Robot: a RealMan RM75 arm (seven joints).
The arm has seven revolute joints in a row. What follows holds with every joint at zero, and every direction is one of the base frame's.
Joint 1 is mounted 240.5 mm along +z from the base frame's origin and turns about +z.
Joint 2 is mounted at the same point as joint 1 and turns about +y.
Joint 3 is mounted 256 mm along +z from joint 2 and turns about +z.
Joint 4 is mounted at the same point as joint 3 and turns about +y.
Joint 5 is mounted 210 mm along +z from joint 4 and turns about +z.
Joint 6 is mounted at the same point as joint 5 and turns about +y.
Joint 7 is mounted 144 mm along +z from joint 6 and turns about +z.
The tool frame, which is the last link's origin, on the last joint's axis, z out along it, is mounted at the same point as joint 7; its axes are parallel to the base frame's.
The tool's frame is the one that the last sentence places.
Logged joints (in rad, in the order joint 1, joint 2, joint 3, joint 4, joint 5, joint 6, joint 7), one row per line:
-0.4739, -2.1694, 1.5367, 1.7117, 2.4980, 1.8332, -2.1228
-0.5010, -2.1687, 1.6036, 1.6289, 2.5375, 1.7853, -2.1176
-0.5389, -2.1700, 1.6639, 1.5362, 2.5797, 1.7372, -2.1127
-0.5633, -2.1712, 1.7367, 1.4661, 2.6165, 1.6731, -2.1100
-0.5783, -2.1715, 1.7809, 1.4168, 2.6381, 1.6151, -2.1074
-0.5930, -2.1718, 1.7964, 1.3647, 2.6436, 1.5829, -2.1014
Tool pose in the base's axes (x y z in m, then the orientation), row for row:
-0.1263, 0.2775, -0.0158, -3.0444, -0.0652, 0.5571
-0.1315, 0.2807, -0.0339, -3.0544, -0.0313, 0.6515
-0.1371, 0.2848, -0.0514, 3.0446, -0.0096, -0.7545
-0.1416, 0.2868, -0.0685, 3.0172, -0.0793, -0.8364
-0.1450, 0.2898, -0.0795, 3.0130, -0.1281, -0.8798
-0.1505, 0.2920, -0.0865, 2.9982, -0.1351, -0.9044
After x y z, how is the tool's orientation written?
As a rotation vector, in radians.
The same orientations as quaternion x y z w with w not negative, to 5 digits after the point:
-0.98319, -0.02106, 0.17992, 0.02297
-0.97791, -0.01002, 0.20859, 0.00916
0.97063, -0.00306, -0.24054, 0.00244
0.96334, -0.02532, -0.26705, 0.00480
0.95912, -0.04078, -0.28006, 0.00008
0.95650, -0.04310, -0.28852, 0.00352

